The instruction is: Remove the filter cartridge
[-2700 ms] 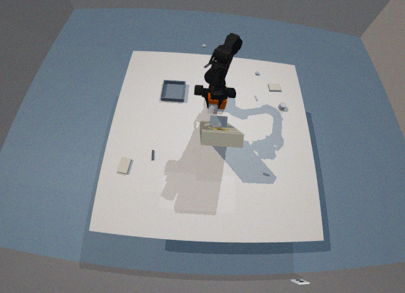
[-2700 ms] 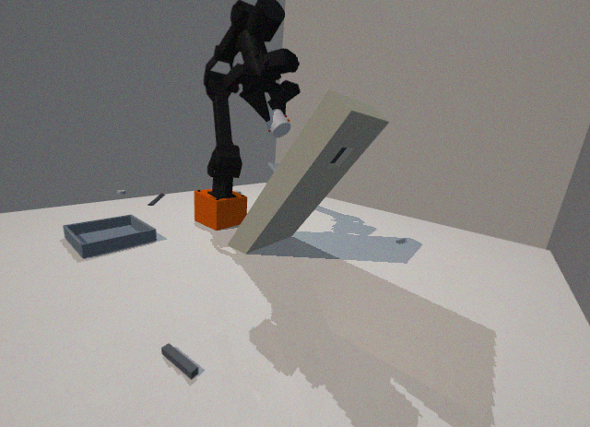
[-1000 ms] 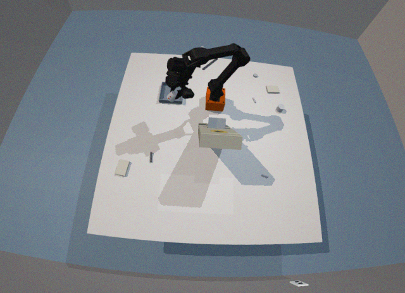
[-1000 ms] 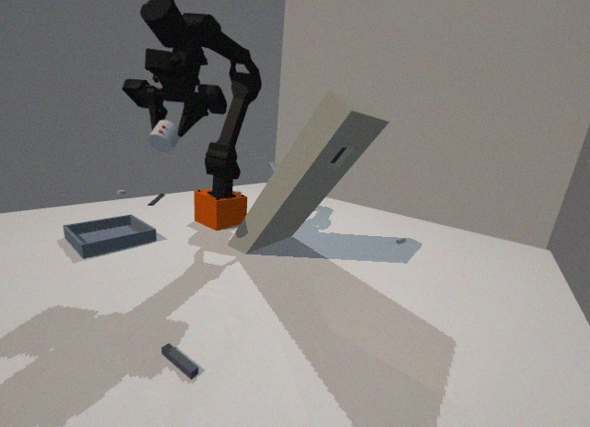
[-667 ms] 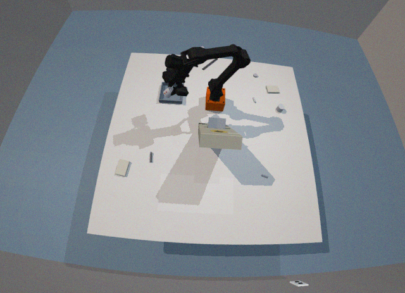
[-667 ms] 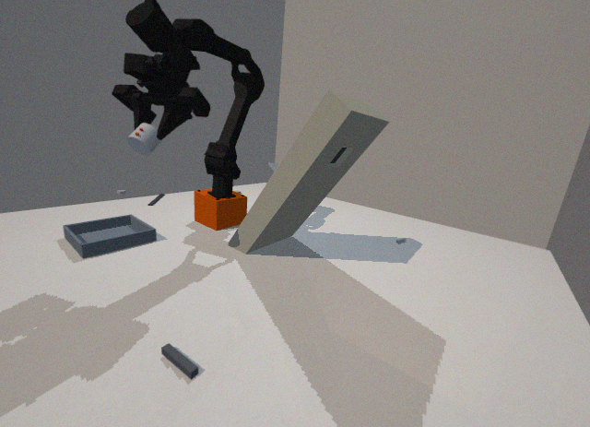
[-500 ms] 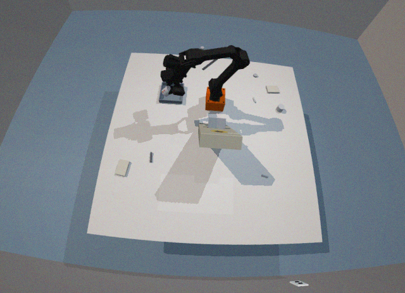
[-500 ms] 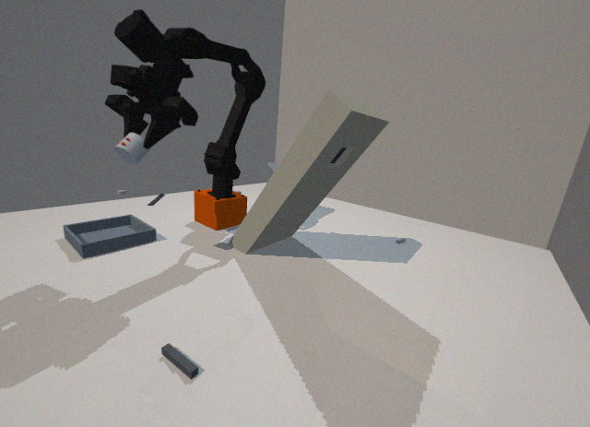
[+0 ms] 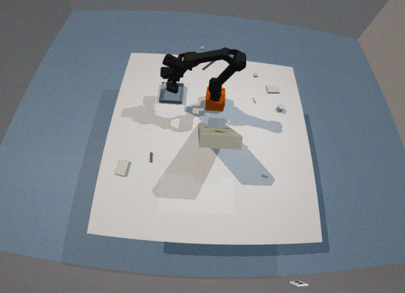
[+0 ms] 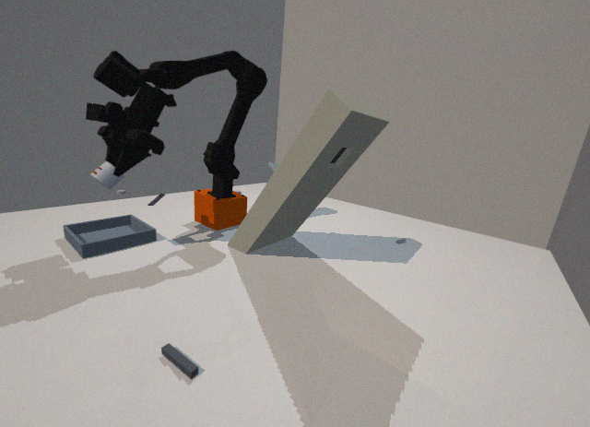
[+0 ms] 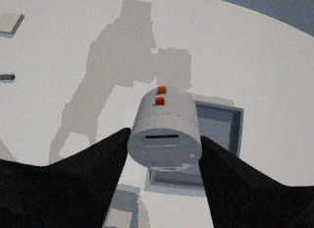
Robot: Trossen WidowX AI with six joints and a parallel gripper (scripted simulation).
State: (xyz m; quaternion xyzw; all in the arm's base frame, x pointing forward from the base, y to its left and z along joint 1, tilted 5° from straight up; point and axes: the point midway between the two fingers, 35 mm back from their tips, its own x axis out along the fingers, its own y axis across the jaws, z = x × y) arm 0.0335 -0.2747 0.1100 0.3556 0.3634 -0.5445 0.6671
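My gripper tip is 17 cm above the tray and 8 cm past it. From my gripper tip the other things lie so: round filter cartridge: right at my gripper tip.
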